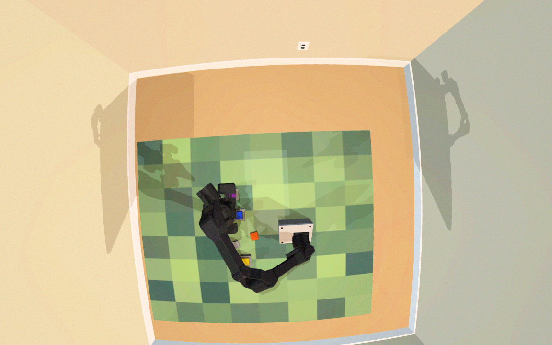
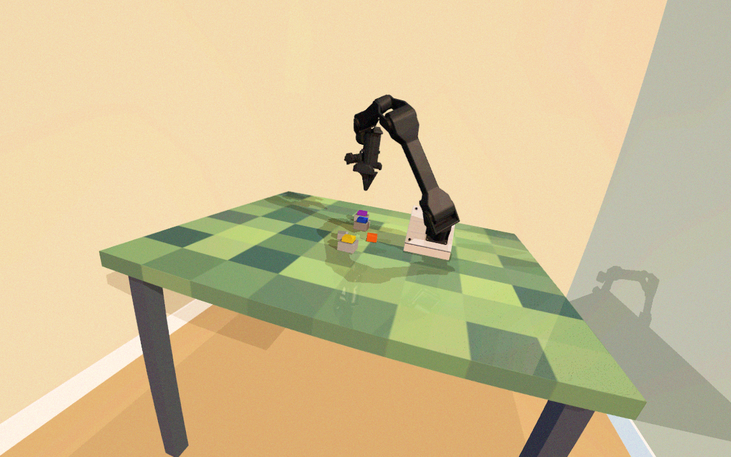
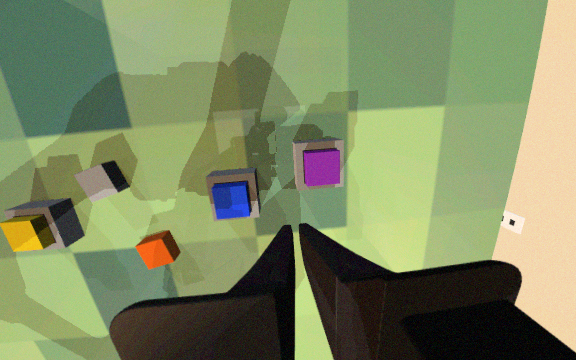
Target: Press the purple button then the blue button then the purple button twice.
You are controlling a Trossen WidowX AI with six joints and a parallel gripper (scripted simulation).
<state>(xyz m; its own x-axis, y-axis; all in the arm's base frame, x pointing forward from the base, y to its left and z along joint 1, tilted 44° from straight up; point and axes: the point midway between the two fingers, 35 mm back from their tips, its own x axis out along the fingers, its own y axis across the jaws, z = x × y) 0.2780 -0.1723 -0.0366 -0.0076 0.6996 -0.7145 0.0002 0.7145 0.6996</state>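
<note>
The blue button is 20 mm behind my gripper tip, 50 mm to the left of it and 100 mm below it. From my gripper tip the other things lie so: orange block (80 mm behind, 150 mm to the left, 120 mm below); grey block (10 mm ahead, 190 mm to the left, 120 mm below); purple button (10 mm ahead, 40 mm to the right, 100 mm below).
</note>
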